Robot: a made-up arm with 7 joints.
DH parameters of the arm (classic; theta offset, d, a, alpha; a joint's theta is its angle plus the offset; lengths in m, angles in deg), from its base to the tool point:
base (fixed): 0 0 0 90
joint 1: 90 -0.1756 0 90
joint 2: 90 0 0 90
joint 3: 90 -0.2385 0 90
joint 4: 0 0 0 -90
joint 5: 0 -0.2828 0 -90
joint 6: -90 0 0 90
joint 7: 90 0 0 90
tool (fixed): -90 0 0 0
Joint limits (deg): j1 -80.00..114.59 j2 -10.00..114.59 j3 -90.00..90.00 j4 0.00..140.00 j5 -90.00..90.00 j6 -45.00..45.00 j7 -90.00..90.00
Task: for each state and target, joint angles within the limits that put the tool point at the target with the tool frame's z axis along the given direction. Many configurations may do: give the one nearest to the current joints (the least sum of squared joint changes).
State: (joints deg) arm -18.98 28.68 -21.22 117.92 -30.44 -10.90 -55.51
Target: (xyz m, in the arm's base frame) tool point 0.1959 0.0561 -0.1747 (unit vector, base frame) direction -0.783 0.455 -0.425
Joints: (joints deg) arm 0.20 19.32 -41.17 113.45 -28.10 -1.81 -20.73
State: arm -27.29 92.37 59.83 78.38 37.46 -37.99 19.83
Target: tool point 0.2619 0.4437 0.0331 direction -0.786 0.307 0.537
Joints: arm -41.01 84.59 51.51 88.00 9.23 -19.24 47.29
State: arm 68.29 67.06 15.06 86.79 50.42 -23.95 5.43
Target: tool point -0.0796 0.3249 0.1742 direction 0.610 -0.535 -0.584
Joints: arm 85.87 57.03 43.31 125.27 72.27 -2.71 -42.70
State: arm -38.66 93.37 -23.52 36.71 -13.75 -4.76 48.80
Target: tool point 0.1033 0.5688 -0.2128 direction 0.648 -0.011 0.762
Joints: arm -39.67 90.11 -24.60 56.88 7.42 -15.25 69.10
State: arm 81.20 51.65 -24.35 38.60 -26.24 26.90 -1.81
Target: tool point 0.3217 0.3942 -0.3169 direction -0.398 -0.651 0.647
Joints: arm 29.84 36.77 -35.09 31.64 -21.72 32.12 7.84
